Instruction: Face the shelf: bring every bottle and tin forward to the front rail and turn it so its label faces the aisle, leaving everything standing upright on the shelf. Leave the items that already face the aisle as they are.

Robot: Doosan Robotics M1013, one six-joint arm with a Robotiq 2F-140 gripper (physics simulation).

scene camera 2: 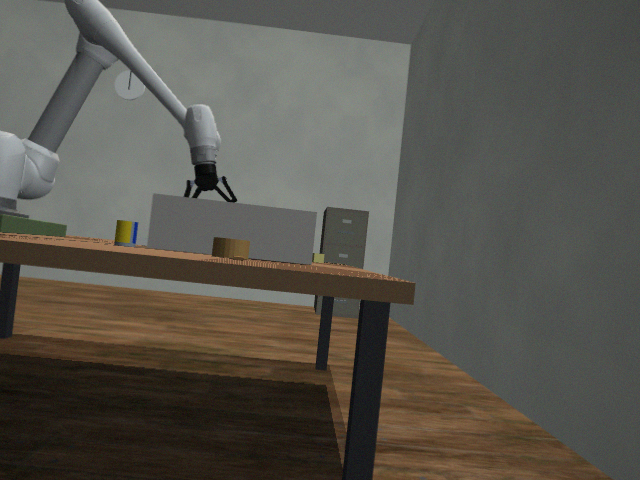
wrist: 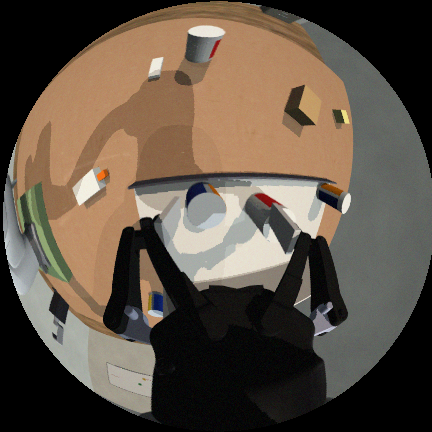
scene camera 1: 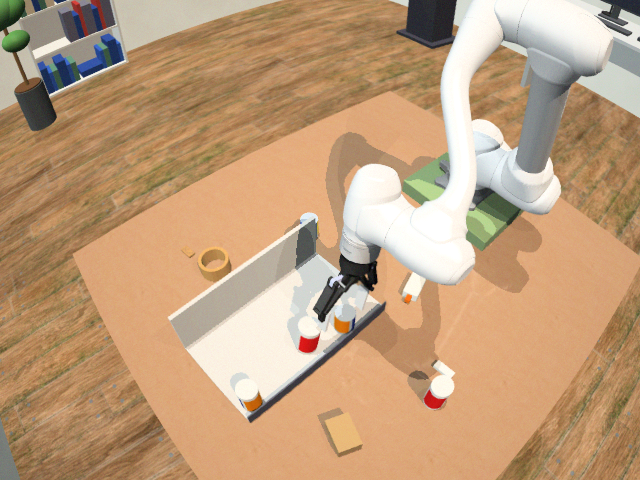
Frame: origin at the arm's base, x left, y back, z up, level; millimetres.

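Seen in the pictures: gripper, between the fingertips: (wrist: 225,209) (scene camera 1: 340,316).
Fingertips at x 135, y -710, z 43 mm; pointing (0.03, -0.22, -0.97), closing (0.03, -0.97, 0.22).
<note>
Offsets run from my fingertips to a thing's top centre. "*": to the spot under its first point.
My gripper (scene camera 1: 341,305) (scene camera 2: 210,199) (wrist: 225,209) is open over the right part of the white shelf {* dx -234, dy -150, dz +5 mm} (scene camera 1: 240,286) (scene camera 2: 232,227) (wrist: 250,281). Between its spread fingers an upright orange-and-blue tin {dx -8, dy +23, dz -13 mm} (scene camera 1: 343,321) (wrist: 206,212) stands near the dark front rail (scene camera 1: 289,388) (wrist: 230,176); no grip on it shows. A red-and-white tin {dx -22, dy -88, dz +22 mm} (scene camera 1: 308,339) (wrist: 259,212) stands beside it, outside one finger pad, partly hidden in the wrist view, its red side towards the rail. Another orange-and-blue tin {dx +26, dy -304, dz +13 mm} (scene camera 1: 251,398) (wrist: 332,196) stands upright at the far rail corner.
A red-and-white tin {dx +311, dy +58, dz +2 mm} (scene camera 1: 436,393) (wrist: 201,47) stands outside the shelf. A blue-and-yellow tin {dx -339, dy +161, dz -27 mm} (scene camera 1: 309,221) (scene camera 2: 125,232) (wrist: 156,303) stands behind it. A brown ring {dx -407, dy -149, dz -47 mm} (scene camera 1: 214,272) (scene camera 2: 231,248), a tan block {dx +234, dy -183, dz -47 mm} (scene camera 1: 343,432) (wrist: 306,104) and a white box {dx +26, dy +258, dz -69 mm} (scene camera 1: 414,286) (wrist: 89,187) lie around.
</note>
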